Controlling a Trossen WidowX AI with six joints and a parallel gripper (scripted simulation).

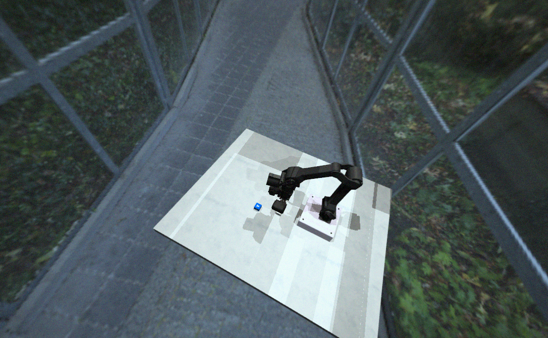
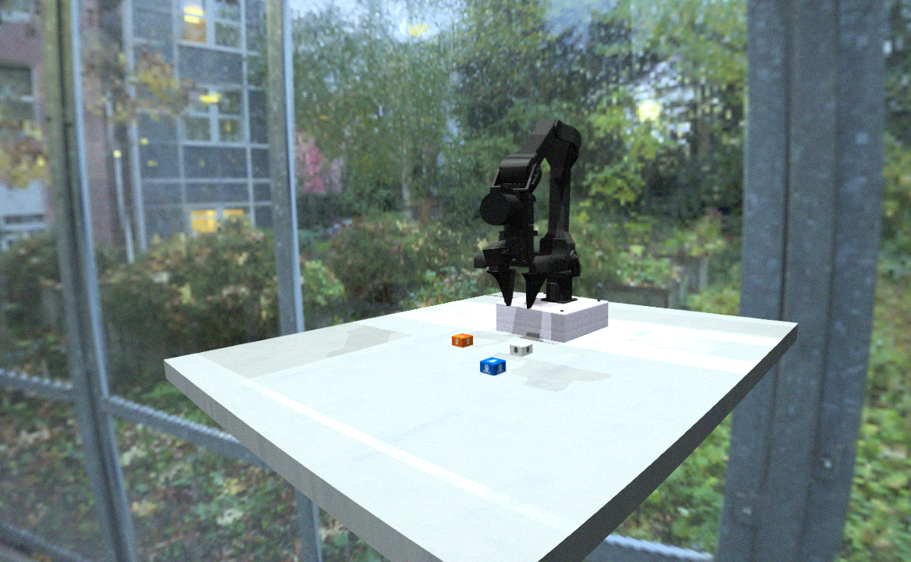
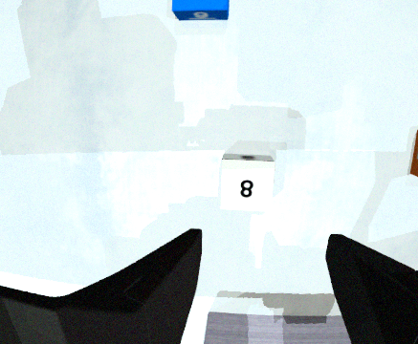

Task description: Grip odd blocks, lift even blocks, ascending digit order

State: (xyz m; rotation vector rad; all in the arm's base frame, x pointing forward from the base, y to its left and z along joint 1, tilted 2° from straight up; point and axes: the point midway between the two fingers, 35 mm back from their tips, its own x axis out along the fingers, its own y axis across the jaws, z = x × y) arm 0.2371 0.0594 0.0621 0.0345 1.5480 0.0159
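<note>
My gripper tip is now 80 mm above the white block. From my gripper tip the other things lie so: blue block (120 mm ahead, 80 mm below, 30 mm to the left); orange block (130 mm to the right, 80 mm below, 20 mm ahead).
</note>
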